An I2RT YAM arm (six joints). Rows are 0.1 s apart.
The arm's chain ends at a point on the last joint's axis. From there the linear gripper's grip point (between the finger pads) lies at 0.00 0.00 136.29 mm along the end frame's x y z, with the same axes.
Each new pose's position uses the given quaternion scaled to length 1; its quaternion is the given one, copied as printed.
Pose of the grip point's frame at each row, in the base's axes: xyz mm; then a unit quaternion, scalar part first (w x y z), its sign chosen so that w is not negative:
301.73 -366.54 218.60 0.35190 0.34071 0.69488 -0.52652
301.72 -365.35 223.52 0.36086 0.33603 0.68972 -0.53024
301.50 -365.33 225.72 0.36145 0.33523 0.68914 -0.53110
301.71 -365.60 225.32 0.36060 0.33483 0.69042 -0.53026
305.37 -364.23 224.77 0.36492 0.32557 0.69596 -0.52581
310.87 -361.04 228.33 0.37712 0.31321 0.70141 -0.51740
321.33 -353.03 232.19 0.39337 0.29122 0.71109 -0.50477
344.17 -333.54 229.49 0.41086 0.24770 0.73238 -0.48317
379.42 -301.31 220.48 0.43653 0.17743 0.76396 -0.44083
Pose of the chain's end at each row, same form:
283.97 -234.13 245.57 0.35190 0.34071 0.69488 -0.52652
282.44 -232.61 247.68 0.36086 0.33603 0.68972 -0.53024
282.13 -232.54 249.51 0.36145 0.33523 0.68914 -0.53110
282.24 -232.90 249.52 0.36060 0.33483 0.69042 -0.53026
282.81 -232.10 249.40 0.36492 0.32557 0.69596 -0.52581
282.94 -229.92 252.88 0.37712 0.31321 0.70141 -0.51740
285.15 -223.96 256.85 0.39337 0.29122 0.71109 -0.50477
294.77 -209.34 256.13 0.41086 0.24770 0.73238 -0.48317
309.84 -188.40 251.86 0.43653 0.17743 0.76396 -0.44083

